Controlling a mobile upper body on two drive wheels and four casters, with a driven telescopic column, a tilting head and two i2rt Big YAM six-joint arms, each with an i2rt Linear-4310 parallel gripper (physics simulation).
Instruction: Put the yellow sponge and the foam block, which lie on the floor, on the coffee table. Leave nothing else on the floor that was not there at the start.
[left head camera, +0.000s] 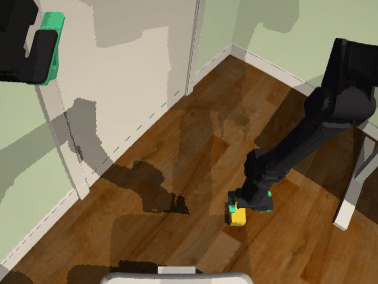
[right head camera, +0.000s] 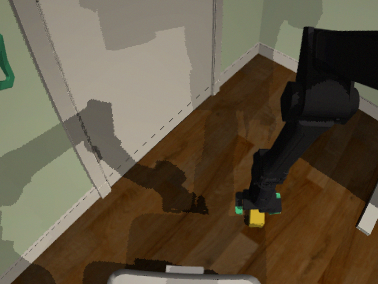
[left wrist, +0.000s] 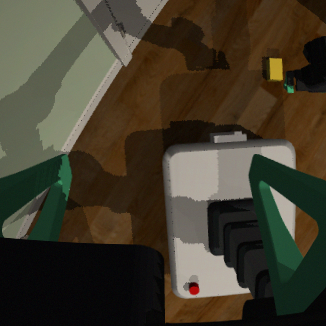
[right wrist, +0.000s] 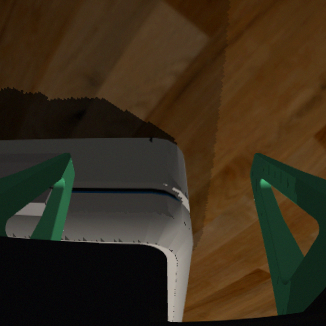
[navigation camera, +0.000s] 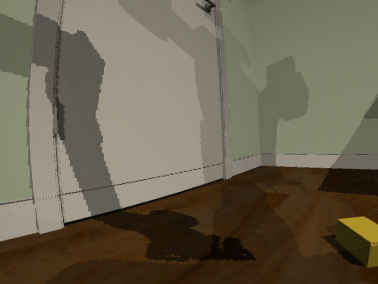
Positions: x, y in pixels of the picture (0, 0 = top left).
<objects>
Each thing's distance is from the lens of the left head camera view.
my left gripper (left head camera: 18, 70): 36 cm
my right gripper (left head camera: 244, 211): 104 cm
</objects>
